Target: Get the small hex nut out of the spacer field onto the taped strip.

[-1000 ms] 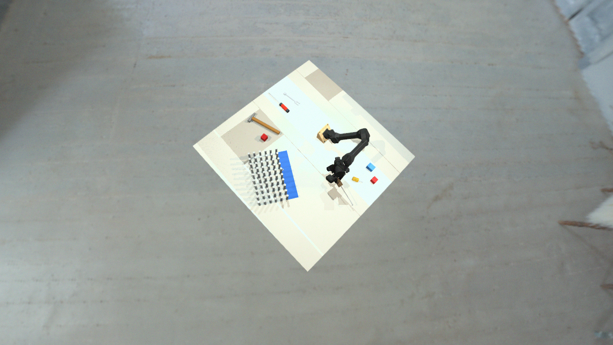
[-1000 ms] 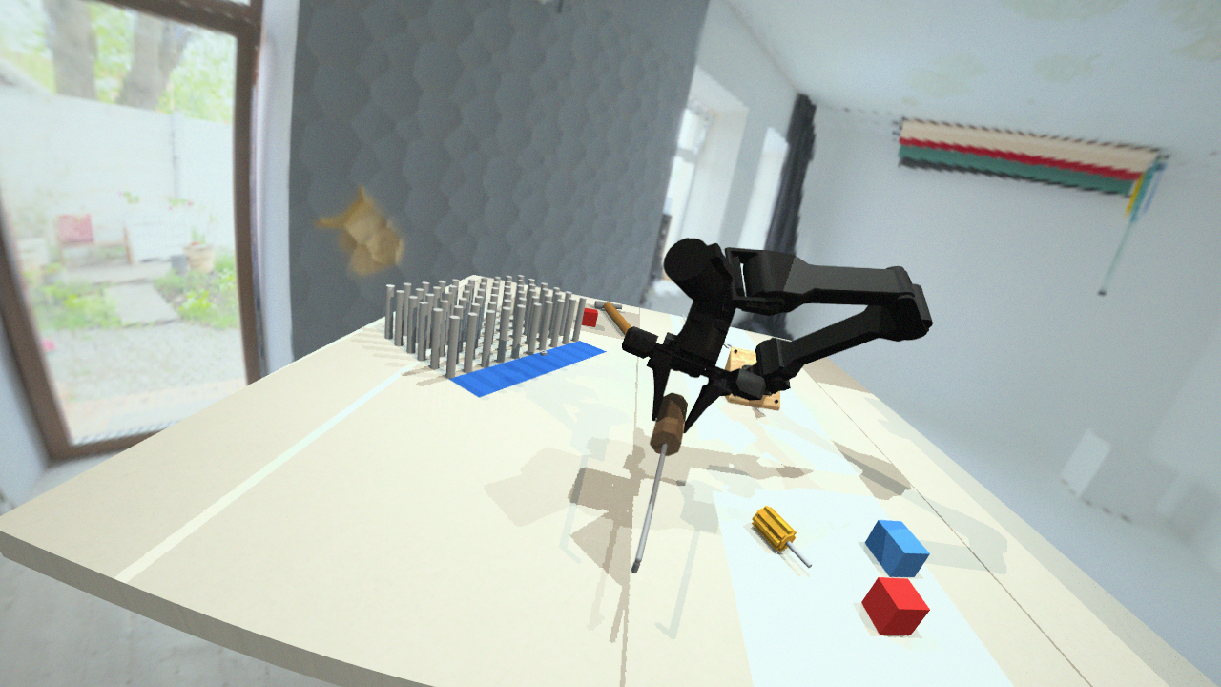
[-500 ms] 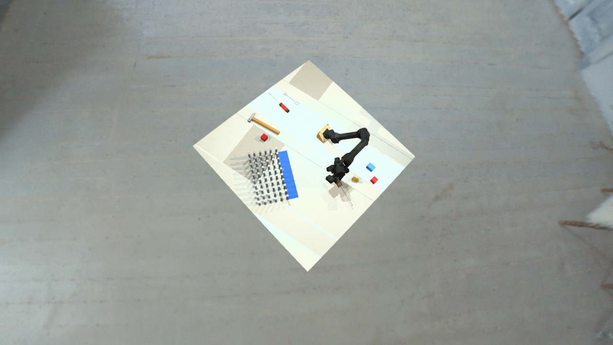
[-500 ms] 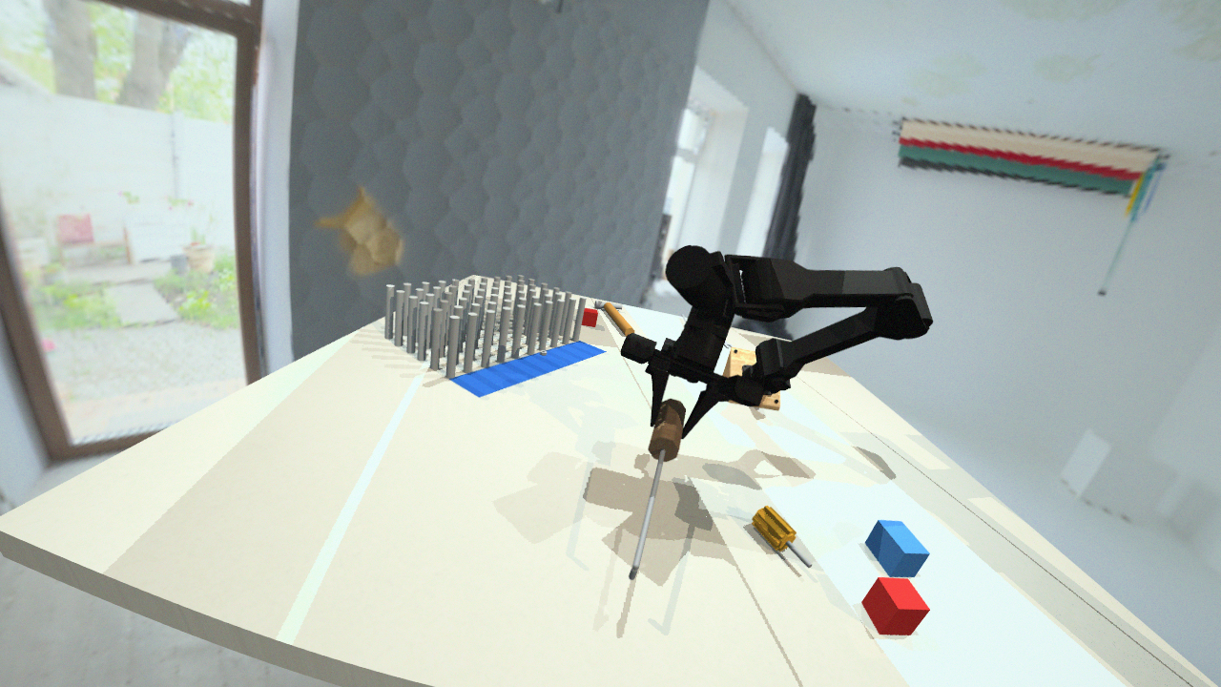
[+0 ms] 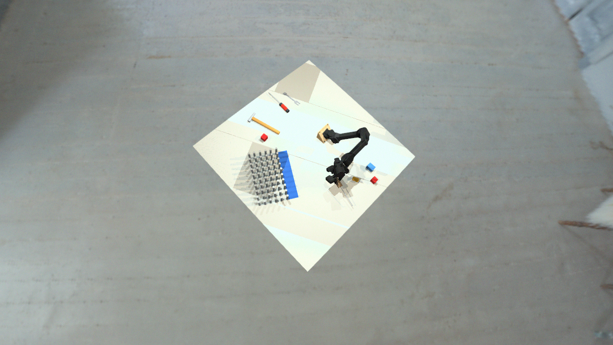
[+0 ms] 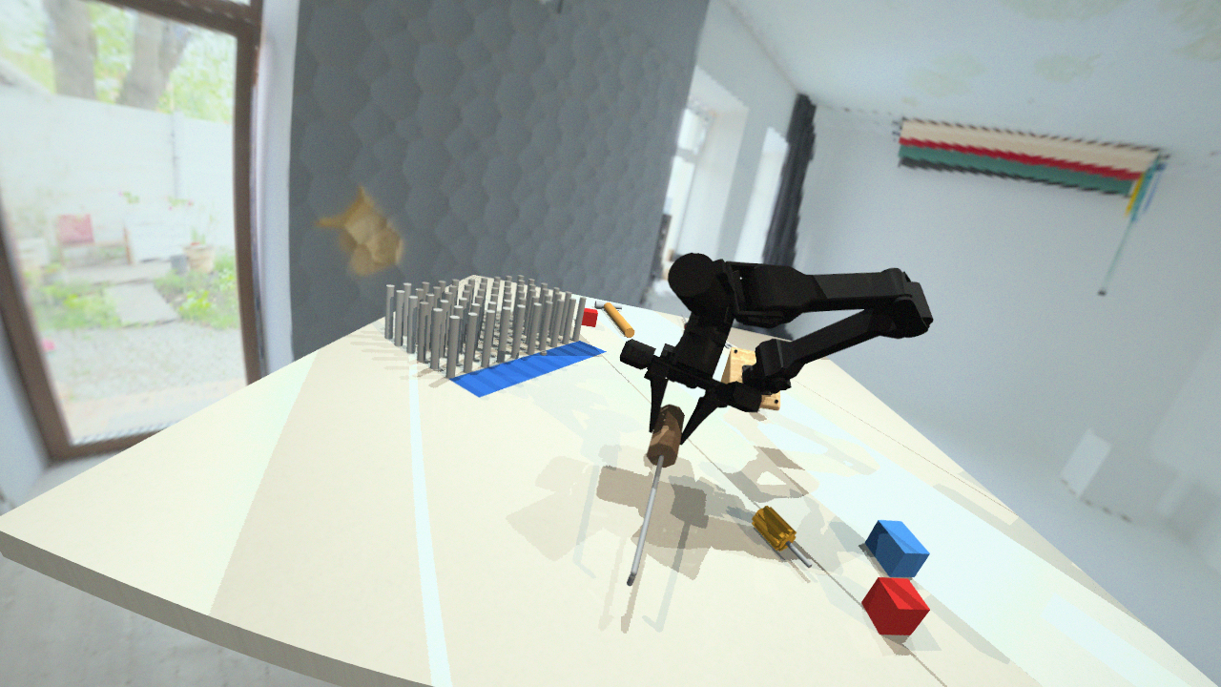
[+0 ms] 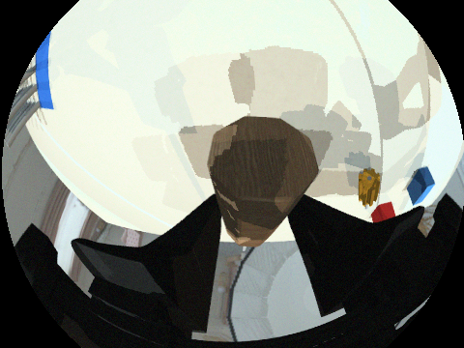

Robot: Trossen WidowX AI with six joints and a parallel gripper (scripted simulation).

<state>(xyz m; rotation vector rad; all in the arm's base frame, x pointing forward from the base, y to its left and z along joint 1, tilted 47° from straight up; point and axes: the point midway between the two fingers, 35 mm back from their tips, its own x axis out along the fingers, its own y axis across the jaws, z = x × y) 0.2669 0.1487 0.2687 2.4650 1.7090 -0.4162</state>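
Now: gripper tip 100 mm to the right of the hook tool, 30 mm short of it and 10 mm above it. The rest, counted from my gripper tip: blue taped strip (340 mm to the right, 180 mm ahead, 70 mm below); yellow-handled screwdriver (140 mm behind, 110 mm to the left, 50 mm below); blue cube (300 mm behind, 140 mm to the left, 50 mm below).
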